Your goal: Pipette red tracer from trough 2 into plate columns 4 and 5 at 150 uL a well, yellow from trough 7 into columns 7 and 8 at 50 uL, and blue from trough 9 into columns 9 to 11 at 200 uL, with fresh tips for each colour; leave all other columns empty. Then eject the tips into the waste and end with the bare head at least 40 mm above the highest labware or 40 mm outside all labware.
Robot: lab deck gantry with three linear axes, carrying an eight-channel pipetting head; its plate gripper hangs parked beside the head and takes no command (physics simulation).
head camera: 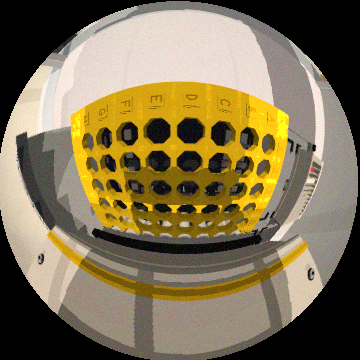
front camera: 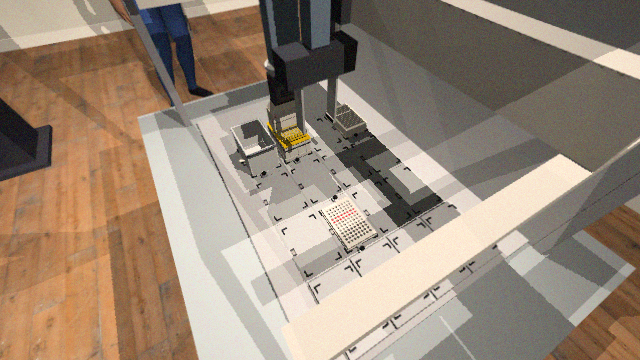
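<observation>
The pipetting head (front camera: 281, 91) (head camera: 210, 320) is low over the yellow tip rack (front camera: 301, 141) (head camera: 172, 95). Whether tips sit on its channels is hidden. In the head camera the rack's lettered end shows several rows of dark, empty holes; pale shapes show in holes close to the head. The white plate (front camera: 348, 225) has two red well columns; its other wells show no colour. The trough reservoir (front camera: 351, 120) (head camera: 308, 192) stands right of the rack, with a red spot visible in the head camera. The parked plate gripper (front camera: 316, 125) has its fingers apart, with nothing seen between them.
The grey open waste bin (front camera: 262, 161) stands left of the tip rack, close beside it. The pale front rail (front camera: 440, 245) crosses the near side of the deck. A person in blue trousers (front camera: 172, 45) stands behind the deck's far left corner.
</observation>
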